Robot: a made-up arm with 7 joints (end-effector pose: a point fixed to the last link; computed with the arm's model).
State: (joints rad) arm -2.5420 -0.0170 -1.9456 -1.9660 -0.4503 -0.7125 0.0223
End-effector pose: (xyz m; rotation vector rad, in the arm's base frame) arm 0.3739 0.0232 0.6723 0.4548 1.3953 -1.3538
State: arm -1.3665 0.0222 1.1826 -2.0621 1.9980 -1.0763 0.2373
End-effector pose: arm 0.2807 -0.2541 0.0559 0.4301 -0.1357 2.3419
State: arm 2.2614 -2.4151 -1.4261 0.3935 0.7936 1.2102 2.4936
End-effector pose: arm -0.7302 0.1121 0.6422 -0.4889 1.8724 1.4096
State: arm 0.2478 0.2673 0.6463 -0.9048 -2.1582 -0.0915 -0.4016
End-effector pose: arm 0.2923 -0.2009 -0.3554 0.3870 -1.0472 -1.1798
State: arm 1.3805 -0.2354 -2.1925 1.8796 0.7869 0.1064 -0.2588
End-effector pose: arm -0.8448 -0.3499 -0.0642 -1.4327 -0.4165 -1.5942
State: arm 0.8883 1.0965 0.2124 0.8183 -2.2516 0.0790 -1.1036
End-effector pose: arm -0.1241 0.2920 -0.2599 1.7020 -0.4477 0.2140
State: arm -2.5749 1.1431 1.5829 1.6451 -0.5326 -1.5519 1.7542
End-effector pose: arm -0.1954 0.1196 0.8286 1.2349 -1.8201 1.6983
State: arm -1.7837 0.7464 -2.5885 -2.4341 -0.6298 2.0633 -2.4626
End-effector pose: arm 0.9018 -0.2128 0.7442 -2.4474 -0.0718 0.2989
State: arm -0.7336 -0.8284 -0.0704 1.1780 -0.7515 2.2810 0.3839
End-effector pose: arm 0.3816 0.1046 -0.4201 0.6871 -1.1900 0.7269
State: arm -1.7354 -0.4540 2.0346 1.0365 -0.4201 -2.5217 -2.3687
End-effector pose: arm 0.2352 -0.1620 0.3823 0.5242 3.0425 0.1716
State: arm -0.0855 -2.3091 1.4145 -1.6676 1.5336 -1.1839 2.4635
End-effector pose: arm -0.2858 0.4478 0.0029 -0.1911 -2.0236 1.1177
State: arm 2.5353 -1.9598 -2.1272 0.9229 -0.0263 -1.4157 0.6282
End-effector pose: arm -0.1268 0.2725 0.9551 2.1179 0.6053 -0.5328
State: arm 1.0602 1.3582 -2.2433 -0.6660 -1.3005 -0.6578 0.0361
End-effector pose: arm -0.2519 -0.0222 -0.2882 1.6751 -1.1502 -1.5239
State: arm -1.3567 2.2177 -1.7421 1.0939 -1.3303 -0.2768 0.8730
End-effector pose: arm 0.3905 0.2840 0.3962 -0.3051 2.2215 -0.0967
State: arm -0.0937 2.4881 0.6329 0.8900 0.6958 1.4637 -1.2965
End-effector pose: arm 0.4786 -0.0289 -0.2262 -0.9124 -0.0473 0.2522
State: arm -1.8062 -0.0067 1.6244 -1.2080 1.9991 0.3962 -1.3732
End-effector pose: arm 0.0795 -0.4235 0.5889 -0.4424 1.8610 0.0103
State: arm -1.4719 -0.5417 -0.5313 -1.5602 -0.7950 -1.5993 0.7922
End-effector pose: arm 0.5283 -0.0531 0.0317 0.2791 -1.9164 -0.5980
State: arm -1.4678 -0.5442 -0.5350 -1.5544 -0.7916 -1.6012 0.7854
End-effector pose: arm 0.5283 -0.0534 0.0279 0.2774 -1.9116 -0.6106
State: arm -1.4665 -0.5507 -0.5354 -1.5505 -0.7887 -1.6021 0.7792
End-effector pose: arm 0.5284 -0.0528 0.0253 0.2808 -1.9069 -0.6239
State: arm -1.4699 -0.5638 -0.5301 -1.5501 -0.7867 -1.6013 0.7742
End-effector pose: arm 0.5286 -0.0508 0.0245 0.2931 -1.9025 -0.6379
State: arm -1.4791 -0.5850 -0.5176 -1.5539 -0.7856 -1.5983 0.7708
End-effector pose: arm 0.5289 -0.0470 0.0261 0.3163 -1.8982 -0.6523
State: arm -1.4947 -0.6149 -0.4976 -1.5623 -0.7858 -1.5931 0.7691
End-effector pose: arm 0.5295 -0.0412 0.0305 0.3522 -1.8944 -0.6672
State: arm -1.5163 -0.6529 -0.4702 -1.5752 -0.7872 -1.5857 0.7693
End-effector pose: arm 0.5301 -0.0336 0.0377 0.4008 -1.8910 -0.6812
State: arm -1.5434 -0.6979 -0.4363 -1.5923 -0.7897 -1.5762 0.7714
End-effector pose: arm 0.5308 -0.0243 0.0480 0.4618 -1.8887 -0.6931
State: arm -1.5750 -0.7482 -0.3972 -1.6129 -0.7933 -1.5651 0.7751
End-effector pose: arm 0.5312 -0.0140 0.0610 0.5341 -1.8874 -0.7022
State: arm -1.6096 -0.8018 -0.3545 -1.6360 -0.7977 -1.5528 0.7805
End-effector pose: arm 0.5313 -0.0031 0.0762 0.6149 -1.8872 -0.7072
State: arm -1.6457 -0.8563 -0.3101 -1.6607 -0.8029 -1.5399 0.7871
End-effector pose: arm 0.5307 0.0077 0.0930 0.7016 -1.8880 -0.7078
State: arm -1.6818 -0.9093 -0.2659 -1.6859 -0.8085 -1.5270 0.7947
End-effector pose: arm 0.5294 0.0178 0.1107 0.7899 -1.8896 -0.7036
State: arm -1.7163 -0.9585 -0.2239 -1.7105 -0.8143 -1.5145 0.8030
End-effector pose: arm 0.5275 0.0267 0.1282 0.8756 -1.8923 -0.6950
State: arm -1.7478 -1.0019 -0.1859 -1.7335 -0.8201 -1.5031 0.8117
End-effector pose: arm 0.5251 0.0341 0.1446 0.9543 -1.8957 -0.6831
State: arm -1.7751 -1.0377 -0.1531 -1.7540 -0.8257 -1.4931 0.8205
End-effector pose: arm 0.5224 0.0397 0.1592 1.0223 -1.8996 -0.6689
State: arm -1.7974 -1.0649 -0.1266 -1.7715 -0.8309 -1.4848 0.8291
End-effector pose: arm 0.5198 0.0436 0.1715 1.0767 -1.9043 -0.6535
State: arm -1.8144 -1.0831 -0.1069 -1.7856 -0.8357 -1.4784 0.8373
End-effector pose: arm 0.5174 0.0458 0.1811 1.1161 -1.9097 -0.6383
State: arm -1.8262 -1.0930 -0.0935 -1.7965 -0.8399 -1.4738 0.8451
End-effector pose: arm 0.5154 0.0467 0.1881 1.1408 -1.9157 -0.6238
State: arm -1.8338 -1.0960 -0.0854 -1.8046 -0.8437 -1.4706 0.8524
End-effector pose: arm 0.5137 0.0465 0.1930 1.1533 -1.9223 -0.6103
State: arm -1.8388 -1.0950 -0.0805 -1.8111 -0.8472 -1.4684 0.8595
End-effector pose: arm 0.5124 0.0458 0.1967 1.1583 -1.9292 -0.5975
